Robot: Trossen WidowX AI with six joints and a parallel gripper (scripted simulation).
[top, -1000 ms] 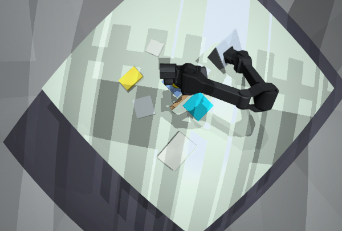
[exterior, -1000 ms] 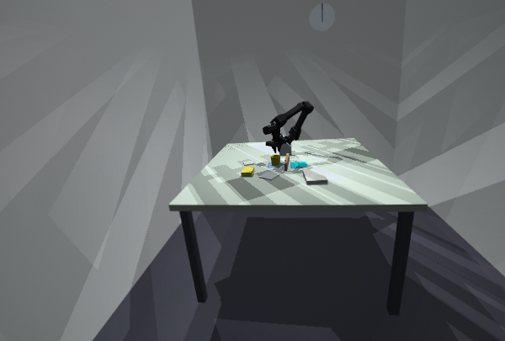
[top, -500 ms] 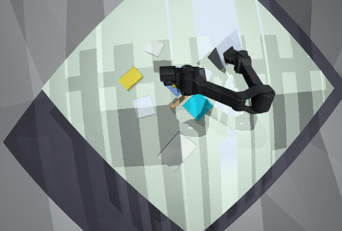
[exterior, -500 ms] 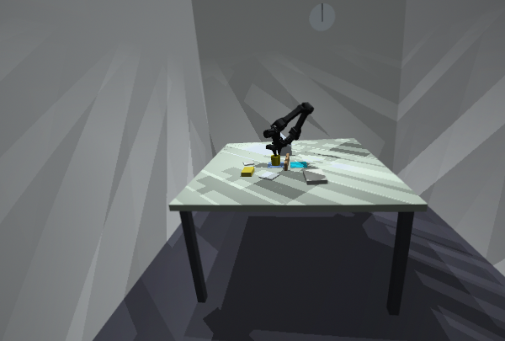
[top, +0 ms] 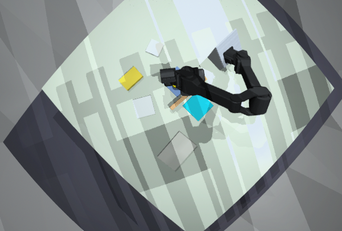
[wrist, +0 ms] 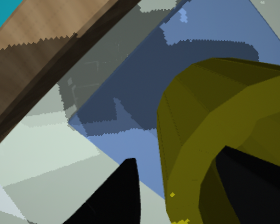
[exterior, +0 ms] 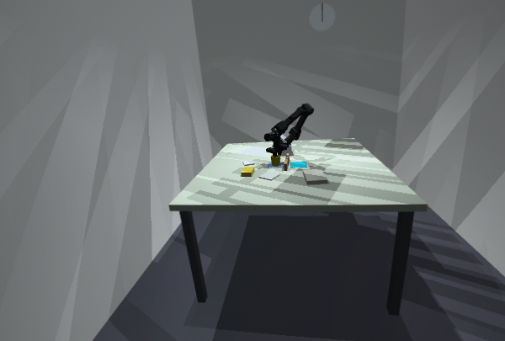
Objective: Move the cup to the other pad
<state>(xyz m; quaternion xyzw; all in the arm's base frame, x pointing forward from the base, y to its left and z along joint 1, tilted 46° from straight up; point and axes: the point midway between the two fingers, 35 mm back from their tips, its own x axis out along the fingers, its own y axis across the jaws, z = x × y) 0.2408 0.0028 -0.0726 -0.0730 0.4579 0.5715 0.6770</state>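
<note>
Right now my gripper tip is 2 cm short of the yellow cup, 1 cm to the left of it and 1 cm above it. From my gripper tip the other things lie so: wooden bar (7 cm to the left, 2 cm below, 2 cm ahead); then cyan pad (15 cm to the left, 5 cm below, 2 cm ahead).
</note>
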